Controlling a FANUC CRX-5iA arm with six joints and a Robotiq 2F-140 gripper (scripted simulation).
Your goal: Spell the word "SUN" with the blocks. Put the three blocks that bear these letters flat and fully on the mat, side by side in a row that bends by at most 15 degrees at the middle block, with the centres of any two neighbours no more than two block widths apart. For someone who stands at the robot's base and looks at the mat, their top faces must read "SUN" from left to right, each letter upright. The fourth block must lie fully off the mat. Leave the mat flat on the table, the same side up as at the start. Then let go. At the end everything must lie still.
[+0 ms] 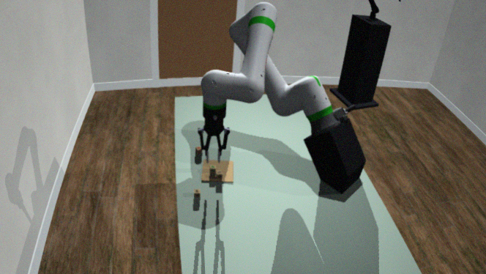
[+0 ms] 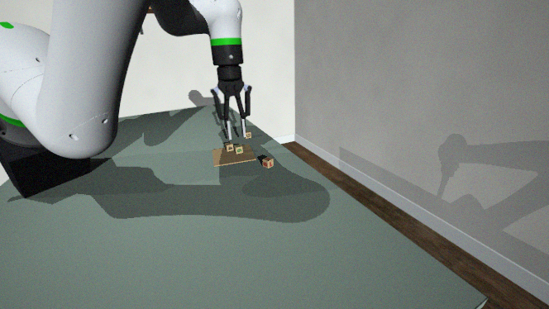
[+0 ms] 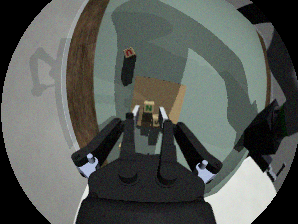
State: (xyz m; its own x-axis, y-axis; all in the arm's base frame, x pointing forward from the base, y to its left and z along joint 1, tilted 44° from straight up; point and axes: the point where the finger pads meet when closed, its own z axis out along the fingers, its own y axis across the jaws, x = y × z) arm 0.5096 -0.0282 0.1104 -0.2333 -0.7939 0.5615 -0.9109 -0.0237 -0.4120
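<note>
Right now my hand is 20 mm past the tan mat and 90 mm above it.
</note>
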